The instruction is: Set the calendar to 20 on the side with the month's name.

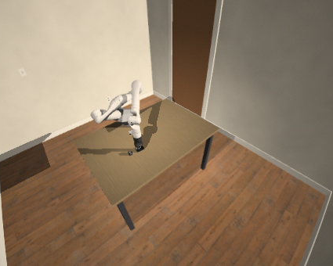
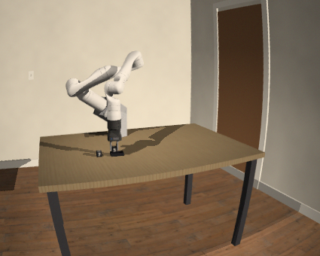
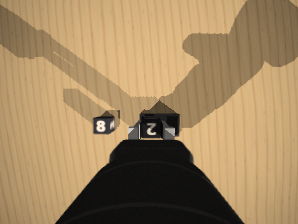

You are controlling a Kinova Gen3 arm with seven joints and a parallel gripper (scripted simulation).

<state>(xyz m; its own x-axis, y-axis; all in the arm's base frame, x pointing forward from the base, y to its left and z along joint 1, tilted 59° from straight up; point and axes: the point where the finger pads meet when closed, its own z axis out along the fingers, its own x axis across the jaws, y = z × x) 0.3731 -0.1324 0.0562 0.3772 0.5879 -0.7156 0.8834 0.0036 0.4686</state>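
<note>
The dark tray is 1 cm to the left of my hand and 4 cm below it. From my hand the other things lie so: dark cube 4 cm behind, 8 cm to the right, 3 cm below.
</note>
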